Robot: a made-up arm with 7 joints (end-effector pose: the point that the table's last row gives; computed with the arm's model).
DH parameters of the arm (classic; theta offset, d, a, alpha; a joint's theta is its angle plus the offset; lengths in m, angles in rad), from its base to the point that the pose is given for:
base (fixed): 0 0 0 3.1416
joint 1: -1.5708 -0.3 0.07 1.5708
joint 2: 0 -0.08 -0.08 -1.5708
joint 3: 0 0.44 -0.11 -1.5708
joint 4: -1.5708 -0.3 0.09 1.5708
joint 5: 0 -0.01 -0.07 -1.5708
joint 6: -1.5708 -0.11 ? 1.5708
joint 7: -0.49 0 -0.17 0
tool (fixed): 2.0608 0.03 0 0
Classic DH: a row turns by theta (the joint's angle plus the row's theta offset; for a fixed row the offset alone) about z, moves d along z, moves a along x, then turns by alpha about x.
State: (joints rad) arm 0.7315 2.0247 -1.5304 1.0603 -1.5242 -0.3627 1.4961
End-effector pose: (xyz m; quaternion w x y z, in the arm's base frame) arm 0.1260 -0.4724 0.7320 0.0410 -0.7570 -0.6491 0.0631
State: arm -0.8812 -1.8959 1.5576 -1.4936 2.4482 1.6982 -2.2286
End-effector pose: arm -0.3158 0.4381 0.4064 0.5379 0.3671 0.7502 -0.1150
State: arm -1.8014 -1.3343 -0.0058 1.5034 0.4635 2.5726 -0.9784
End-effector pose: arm -0.2565 -0.1878 0.2187 0.7971 -0.2953 -0.3645 0.3804
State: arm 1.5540 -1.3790 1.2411 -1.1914 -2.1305 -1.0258 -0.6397
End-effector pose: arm 0.5071 0.3247 0.1026 0.4198 0.5623 0.6808 0.2098
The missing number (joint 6, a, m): 0.28
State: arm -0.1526 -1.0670 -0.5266 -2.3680 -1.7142 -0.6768 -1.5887
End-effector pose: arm 0.0934 0.1503 0.1307 0.2074 -0.7803 -0.0820 -0.5842
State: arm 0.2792 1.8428 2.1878 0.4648 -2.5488 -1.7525 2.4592
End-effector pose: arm -0.0542 -0.4817 0.7239 0.5014 0.2507 0.5725 0.5983
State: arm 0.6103 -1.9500 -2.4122 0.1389 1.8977 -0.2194 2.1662
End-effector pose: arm 0.9931 0.4263 0.5506 0.3139 0.4433 0.7921 0.2784
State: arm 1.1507 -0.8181 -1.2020 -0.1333 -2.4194 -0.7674 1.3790
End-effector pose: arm 0.4392 -0.1191 -0.1527 0.2643 0.2436 0.6420 0.6773
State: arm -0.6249 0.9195 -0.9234 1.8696 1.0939 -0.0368 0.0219
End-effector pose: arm 0.2213 -0.5811 0.3043 0.9144 0.3677 0.0758 0.1515
